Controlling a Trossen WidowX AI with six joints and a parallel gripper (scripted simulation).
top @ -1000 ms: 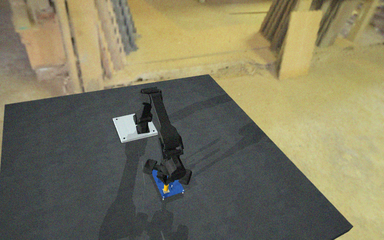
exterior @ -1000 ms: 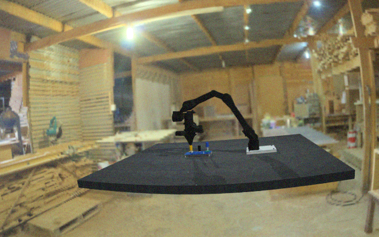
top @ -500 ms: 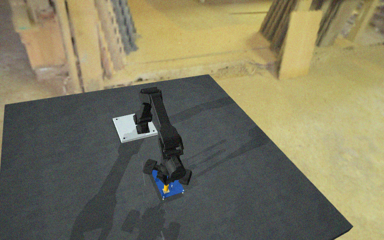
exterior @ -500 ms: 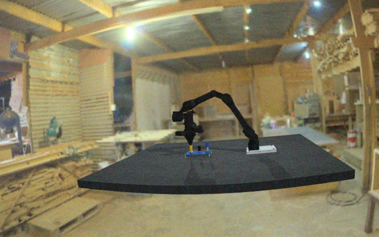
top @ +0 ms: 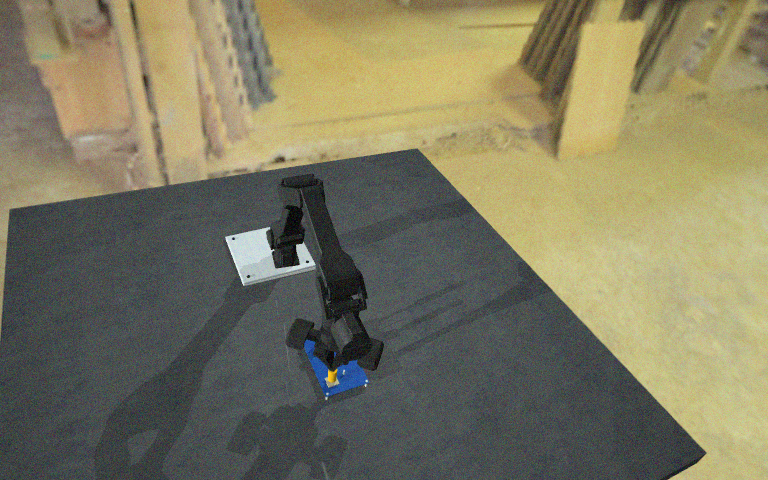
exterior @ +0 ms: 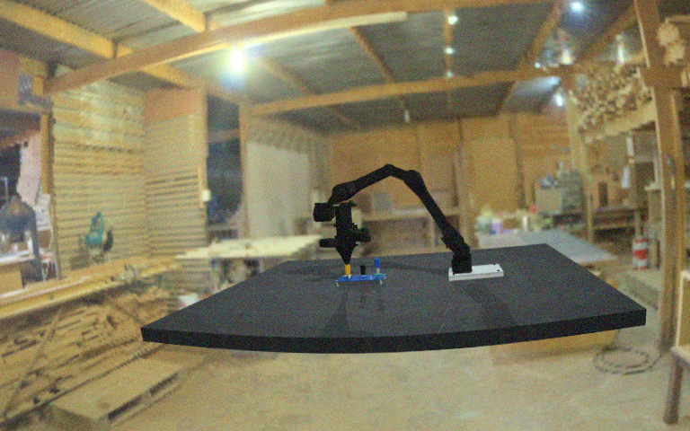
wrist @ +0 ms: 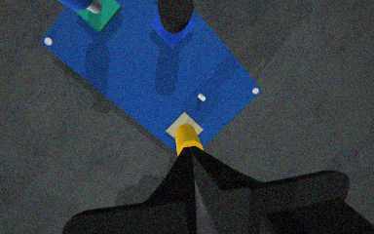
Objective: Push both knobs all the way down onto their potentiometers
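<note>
Now: gripper tip 20 mm above the orange knob. Also, from my gripper tip: black knob: 70 mm behind, 50 mm to the left, 10 mm below.
</note>
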